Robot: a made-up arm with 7 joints.
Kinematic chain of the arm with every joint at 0, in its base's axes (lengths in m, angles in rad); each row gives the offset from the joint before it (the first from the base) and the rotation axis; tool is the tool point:
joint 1: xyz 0 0 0.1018 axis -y
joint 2: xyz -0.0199 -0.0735 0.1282 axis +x
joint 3: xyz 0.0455 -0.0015 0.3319 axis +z
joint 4: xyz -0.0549 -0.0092 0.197 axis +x
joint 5: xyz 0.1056 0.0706 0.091 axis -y
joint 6: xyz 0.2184 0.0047 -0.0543 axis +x
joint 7: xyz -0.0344 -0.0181 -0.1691 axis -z
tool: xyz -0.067 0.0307 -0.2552
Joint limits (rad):
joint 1: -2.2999..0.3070
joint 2: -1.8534..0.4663
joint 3: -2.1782..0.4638
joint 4: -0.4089..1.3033
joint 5: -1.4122..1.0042
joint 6: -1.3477..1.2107
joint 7: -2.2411..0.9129
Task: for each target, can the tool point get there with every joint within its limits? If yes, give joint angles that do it. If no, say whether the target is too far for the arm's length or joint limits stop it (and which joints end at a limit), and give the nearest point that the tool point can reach.
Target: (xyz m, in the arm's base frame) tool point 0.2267 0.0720 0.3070
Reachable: yes | joints -0.2122 -0.9619 -1.6108 1.0648 -0.4950 -0.5538 -1.5416
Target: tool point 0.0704 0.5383 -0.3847
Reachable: yes | joints -1.8216 -1.6430 -1.6972 1.0016 -0.2754 0.5645 -0.1248
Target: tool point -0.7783 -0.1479 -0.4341
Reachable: no: joint limits stop it (at a limit: joint 2, joint 4, joint 7) | nearest point -0.4516 0.1562 -0.2092 | short by 0.500 m
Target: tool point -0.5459 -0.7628 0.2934
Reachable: no: joint limits stop it (at a limit: joint 1, joint 2, joint 3, joint 5, joint 7) | nearest point -0.4501 -0.6775 0.3797 | short by 0.155 m
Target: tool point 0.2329 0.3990 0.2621
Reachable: yes | joints 0.0658 -0.7406 -0.1856 0.7377 -0.1110 0.3727 -1.5895
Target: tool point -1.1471 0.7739 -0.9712
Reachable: no: too far | nearest point -0.4502 0.5670 -0.3194 | short by 0.976 m
